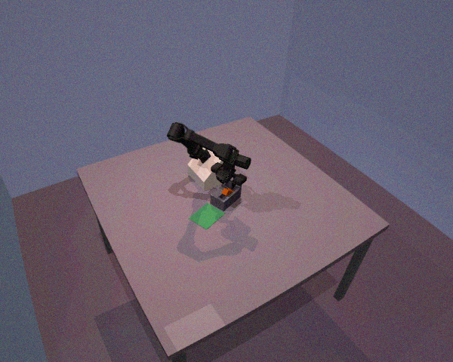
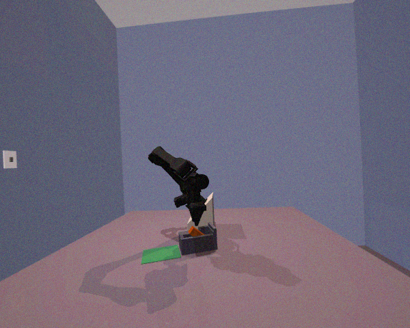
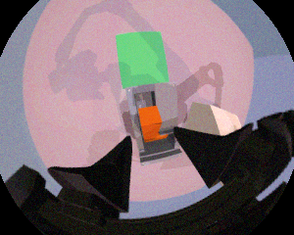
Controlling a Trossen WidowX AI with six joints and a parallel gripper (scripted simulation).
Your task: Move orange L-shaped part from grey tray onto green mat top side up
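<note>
Now: gripper tip 70 mm above the orange L-shaped part, 30 mm past it and 20 mm to the right of it. Also, from my gripper tip: green mat 140 mm to the right, 130 mm below, 50 mm ahead.
</note>
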